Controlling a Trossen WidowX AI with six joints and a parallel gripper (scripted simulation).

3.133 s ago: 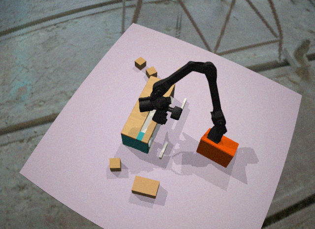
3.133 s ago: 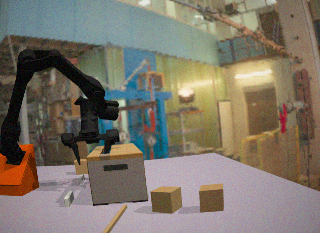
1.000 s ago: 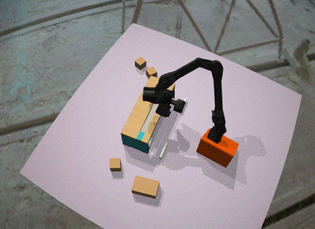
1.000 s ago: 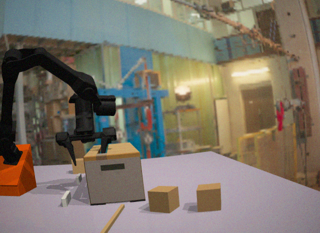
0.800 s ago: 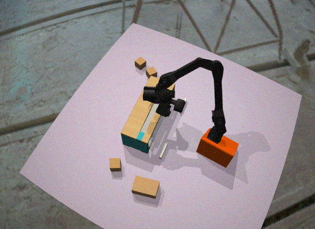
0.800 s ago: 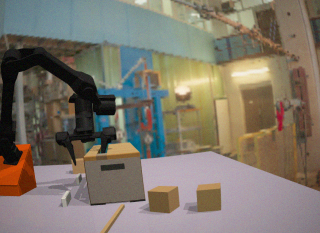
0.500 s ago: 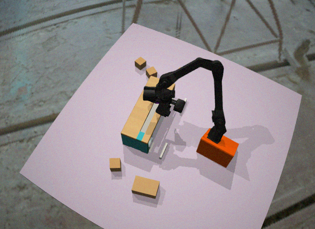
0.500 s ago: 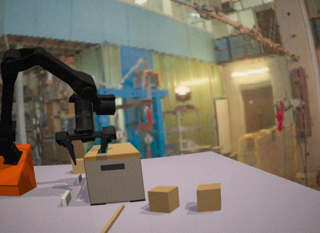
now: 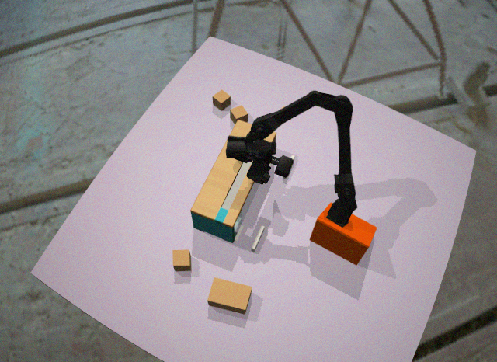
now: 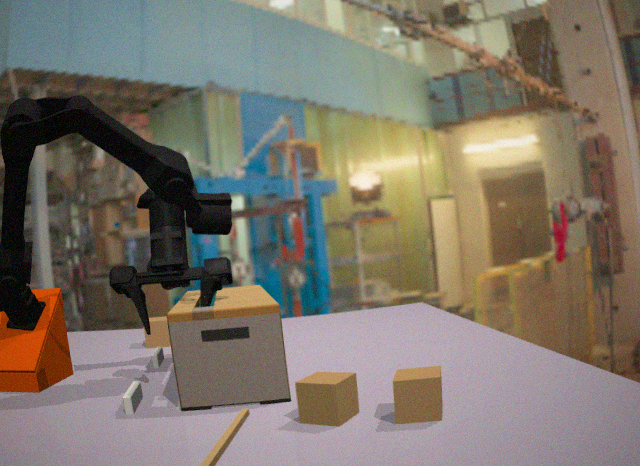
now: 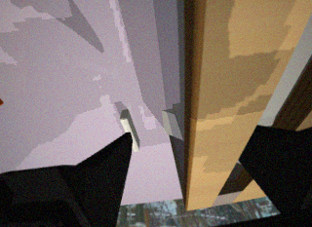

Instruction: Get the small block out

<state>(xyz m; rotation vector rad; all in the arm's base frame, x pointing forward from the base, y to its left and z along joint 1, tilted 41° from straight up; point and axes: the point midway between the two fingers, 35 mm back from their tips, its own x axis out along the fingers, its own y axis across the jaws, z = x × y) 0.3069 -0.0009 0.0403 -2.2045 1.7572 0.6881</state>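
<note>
Now: the purple block 6 cm ahead of my gripper tip. Round my gripper tip: thin tan stick 13 cm ahead, 22 cm to the right, 9 cm below; long box 2 cm ahead, 8 cm to the left, 3 cm below; tan cube 2 cm ahead, 42 cm to the left, 6 cm below.
</note>
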